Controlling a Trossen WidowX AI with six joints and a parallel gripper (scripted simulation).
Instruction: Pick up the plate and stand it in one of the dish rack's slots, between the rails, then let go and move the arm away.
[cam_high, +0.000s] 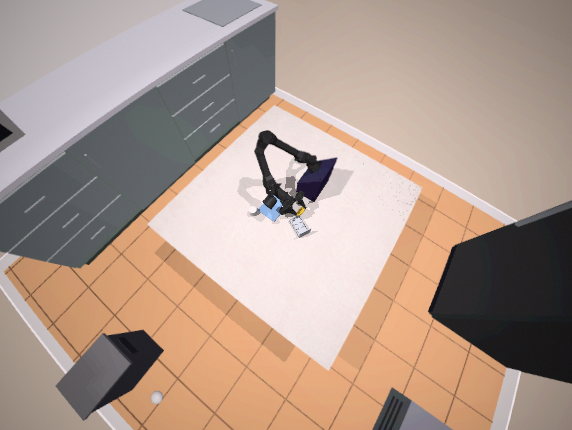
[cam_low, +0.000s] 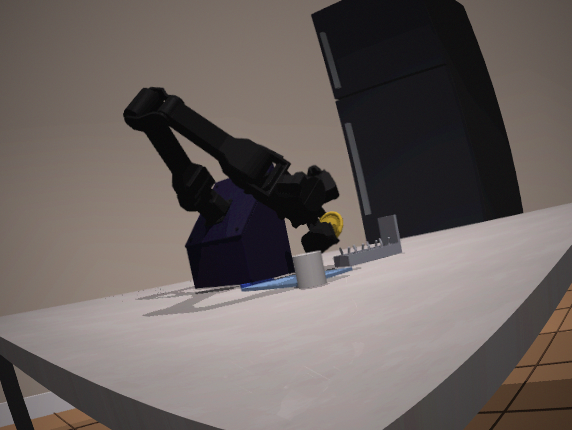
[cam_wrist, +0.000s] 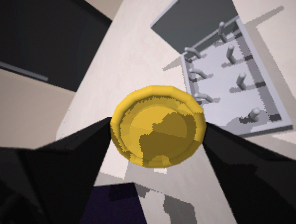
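The grey dish rack is 6 cm ahead of my gripper tip, 3 cm to the left of it and 5 cm below it. The rest, counted from my gripper tip: yellow plate 1 cm to the right; blue spoon 7 cm behind, 17 cm to the right, 7 cm below; pale cup 14 cm ahead, 26 cm to the right, 5 cm below.
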